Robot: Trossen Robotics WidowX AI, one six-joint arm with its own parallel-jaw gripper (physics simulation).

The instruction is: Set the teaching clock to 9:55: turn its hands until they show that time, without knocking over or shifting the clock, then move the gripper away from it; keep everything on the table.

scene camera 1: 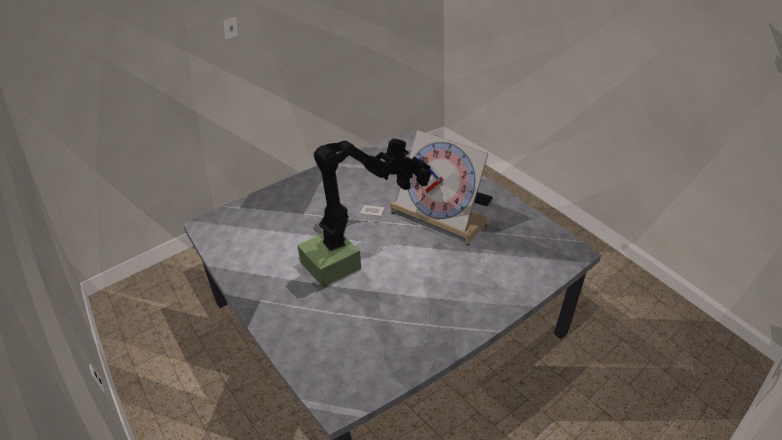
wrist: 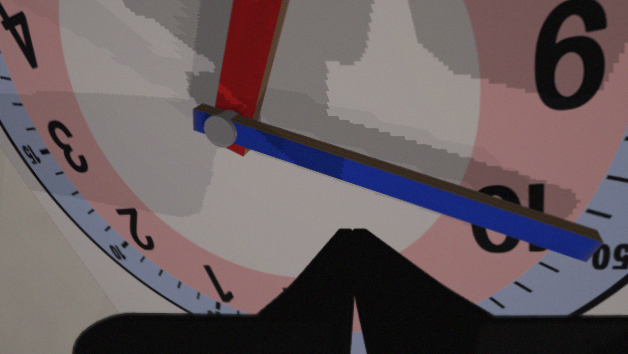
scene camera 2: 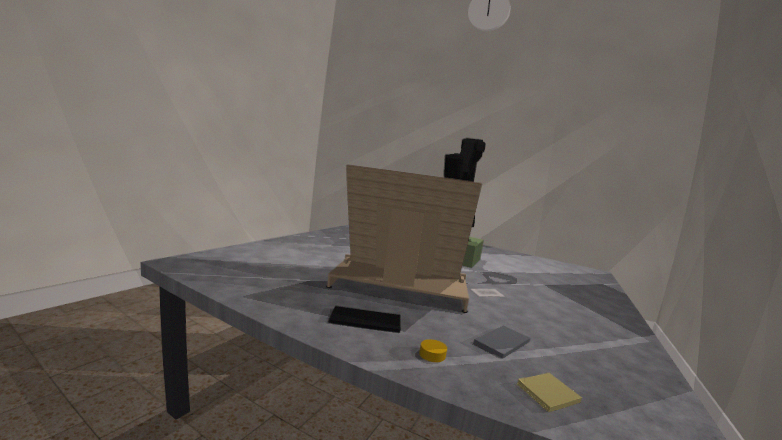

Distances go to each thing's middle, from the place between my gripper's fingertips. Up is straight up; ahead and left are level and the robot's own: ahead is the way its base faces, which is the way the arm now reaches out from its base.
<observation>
Right now the blue minute hand (wrist: 553, 233) is 2 cm below my hand, 1 cm to the left of it and 1 cm ahead of it. Also, from my hand: black flat slab (scene camera 2: 346, 316) 24 cm ahead, 23 cm below, 1 cm to the left; then teaching clock (scene camera 2: 457, 200) 5 cm below, 4 cm to the right, 3 cm ahead; then red hour hand (wrist: 252, 40) 7 cm below, 3 cm to the right.
</observation>
